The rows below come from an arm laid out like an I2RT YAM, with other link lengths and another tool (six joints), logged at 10 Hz.
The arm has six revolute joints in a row. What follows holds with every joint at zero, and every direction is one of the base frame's.
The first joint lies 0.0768 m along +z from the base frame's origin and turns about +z.
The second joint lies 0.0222 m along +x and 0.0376 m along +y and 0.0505 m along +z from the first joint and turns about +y.
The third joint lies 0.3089 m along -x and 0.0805 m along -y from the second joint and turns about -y.
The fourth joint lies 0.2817 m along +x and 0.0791 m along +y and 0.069 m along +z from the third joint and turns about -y.
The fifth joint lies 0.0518 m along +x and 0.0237 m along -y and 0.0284 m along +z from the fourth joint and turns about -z.
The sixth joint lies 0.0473 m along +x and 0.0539 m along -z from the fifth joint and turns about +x.
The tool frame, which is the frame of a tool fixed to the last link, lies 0.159 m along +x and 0.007 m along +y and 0.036 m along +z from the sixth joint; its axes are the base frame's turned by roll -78.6, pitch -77.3 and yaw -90 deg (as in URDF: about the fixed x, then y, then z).
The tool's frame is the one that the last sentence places.
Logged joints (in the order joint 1, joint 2, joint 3, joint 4, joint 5, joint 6), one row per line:
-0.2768 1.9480 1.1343 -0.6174 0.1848 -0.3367
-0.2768 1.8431 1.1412 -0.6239 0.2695 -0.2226
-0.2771 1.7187 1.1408 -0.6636 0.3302 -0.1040
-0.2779 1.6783 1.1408 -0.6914 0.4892 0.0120
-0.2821 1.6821 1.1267 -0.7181 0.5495 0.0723
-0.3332 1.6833 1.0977 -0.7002 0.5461 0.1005
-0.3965 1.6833 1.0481 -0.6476 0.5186 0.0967
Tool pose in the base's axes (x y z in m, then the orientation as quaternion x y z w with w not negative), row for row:
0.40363 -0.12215 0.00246 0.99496 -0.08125 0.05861 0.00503
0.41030 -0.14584 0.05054 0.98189 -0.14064 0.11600 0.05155
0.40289 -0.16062 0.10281 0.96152 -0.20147 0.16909 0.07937
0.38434 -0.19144 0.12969 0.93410 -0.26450 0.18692 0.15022
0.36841 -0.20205 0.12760 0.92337 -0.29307 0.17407 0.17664
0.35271 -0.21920 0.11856 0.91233 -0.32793 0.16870 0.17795
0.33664 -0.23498 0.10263 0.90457 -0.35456 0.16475 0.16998
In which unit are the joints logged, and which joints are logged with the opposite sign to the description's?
The joints are logged in radians. Opposite sign: none.
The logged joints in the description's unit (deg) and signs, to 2 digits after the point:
-15.86 111.61 64.99 -35.37 10.59 -19.29
-15.86 105.60 65.39 -35.75 15.44 -12.75
-15.88 98.47 65.36 -38.02 18.92 -5.96
-15.92 96.16 65.36 -39.61 28.03 0.69
-16.16 96.38 64.56 -41.14 31.48 4.14
-19.09 96.45 62.89 -40.12 31.29 5.76
-22.72 96.45 60.05 -37.10 29.71 5.54

